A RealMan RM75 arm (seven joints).
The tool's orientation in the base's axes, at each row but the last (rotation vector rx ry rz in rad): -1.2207 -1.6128 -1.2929; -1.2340 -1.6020 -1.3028; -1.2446 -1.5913 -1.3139; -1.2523 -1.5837 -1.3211; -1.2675 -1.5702 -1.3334; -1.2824 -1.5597 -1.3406; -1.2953 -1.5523 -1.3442
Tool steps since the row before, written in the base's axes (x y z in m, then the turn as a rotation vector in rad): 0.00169 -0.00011 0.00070 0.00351 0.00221 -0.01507; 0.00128 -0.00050 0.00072 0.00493 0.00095 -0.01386; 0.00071 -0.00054 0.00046 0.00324 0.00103 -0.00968; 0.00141 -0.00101 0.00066 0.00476 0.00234 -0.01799; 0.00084 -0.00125 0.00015 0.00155 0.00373 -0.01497; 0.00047 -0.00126 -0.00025 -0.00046 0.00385 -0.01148; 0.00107 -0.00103 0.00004 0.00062 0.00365 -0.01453
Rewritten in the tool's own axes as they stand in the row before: 0.00014 0.00181 -0.00023 -0.01451 -0.00084 0.00575; 0.00019 0.00142 -0.00061 -0.01408 0.00082 0.00430; 0.00011 0.00080 -0.00059 -0.00969 0.00039 0.00335; -0.00001 0.00153 -0.00105 -0.01756 -0.00049 0.00656; -0.00037 0.00086 -0.00119 -0.01355 -0.00274 0.00701; -0.00065 0.00042 -0.00113 -0.00973 -0.00372 0.00619; -0.00048 0.00108 -0.00090 -0.01291 -0.00350 0.00677
